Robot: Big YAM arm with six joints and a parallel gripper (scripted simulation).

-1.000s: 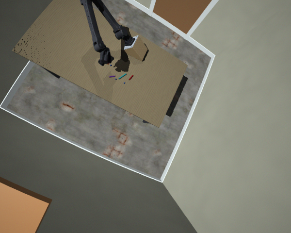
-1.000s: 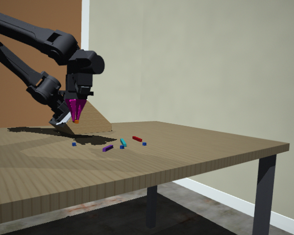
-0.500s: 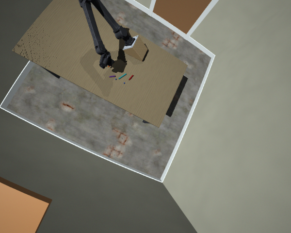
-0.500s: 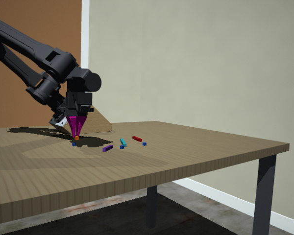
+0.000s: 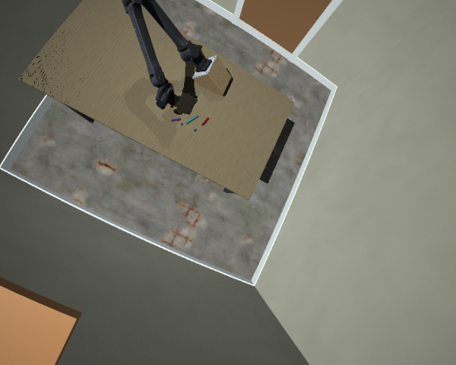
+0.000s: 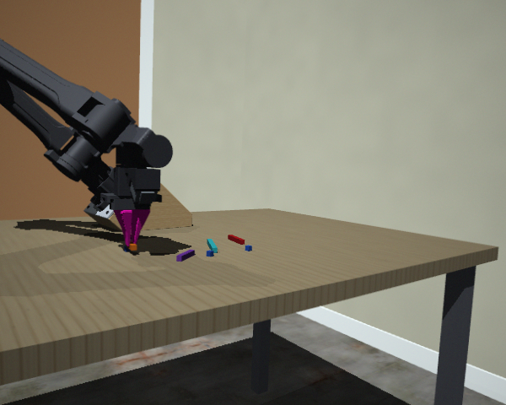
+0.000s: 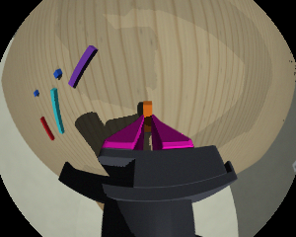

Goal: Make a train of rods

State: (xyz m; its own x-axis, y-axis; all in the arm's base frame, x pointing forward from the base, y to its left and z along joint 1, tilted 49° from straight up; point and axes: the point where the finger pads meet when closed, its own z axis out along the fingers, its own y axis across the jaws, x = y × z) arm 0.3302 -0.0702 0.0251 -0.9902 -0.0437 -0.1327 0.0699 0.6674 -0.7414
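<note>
The orange rod lies 10 mm below my hand. Also, from my hand: turquoise rod (20 mm ahead, 170 mm to the left, 20 mm below); purple rod (80 mm ahead, 80 mm to the left, 20 mm below); red rod (20 mm behind, 260 mm to the left, 20 mm below).
</note>
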